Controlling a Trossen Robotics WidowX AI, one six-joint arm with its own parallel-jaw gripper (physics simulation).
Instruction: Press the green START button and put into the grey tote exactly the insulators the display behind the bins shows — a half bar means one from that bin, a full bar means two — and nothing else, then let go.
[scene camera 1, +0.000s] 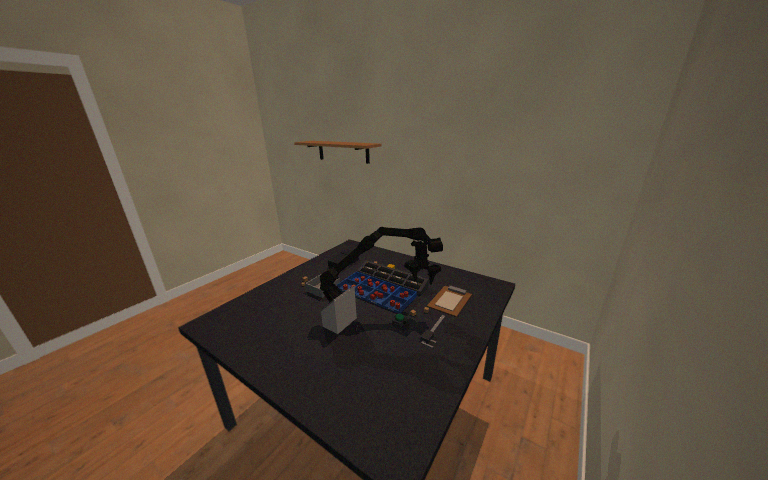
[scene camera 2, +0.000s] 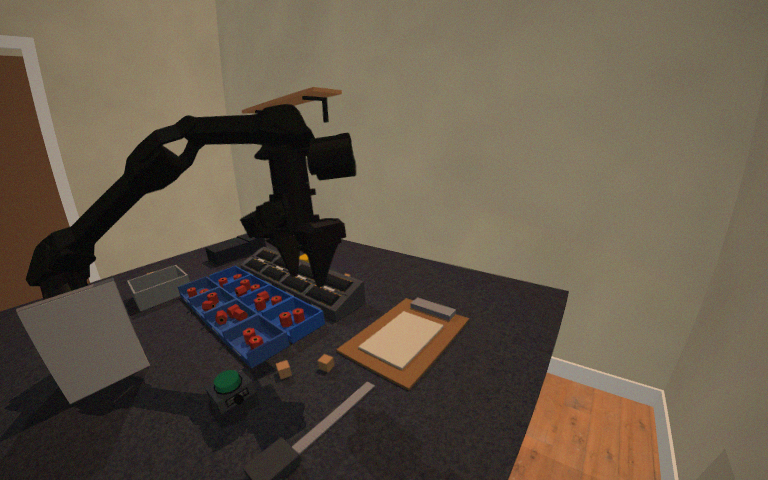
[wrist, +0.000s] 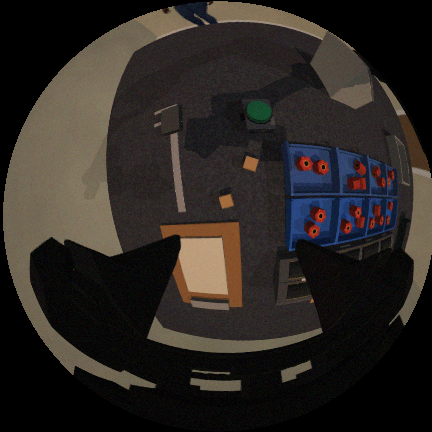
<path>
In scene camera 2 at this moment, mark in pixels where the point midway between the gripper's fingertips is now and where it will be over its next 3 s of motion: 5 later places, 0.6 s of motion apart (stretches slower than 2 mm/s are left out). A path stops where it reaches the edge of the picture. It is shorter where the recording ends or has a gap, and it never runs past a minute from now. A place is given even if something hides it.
The gripper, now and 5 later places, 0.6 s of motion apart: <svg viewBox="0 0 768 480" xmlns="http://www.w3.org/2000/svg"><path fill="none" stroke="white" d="M306 281L277 298L242 321L219 335L225 346L223 364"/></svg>
</path>
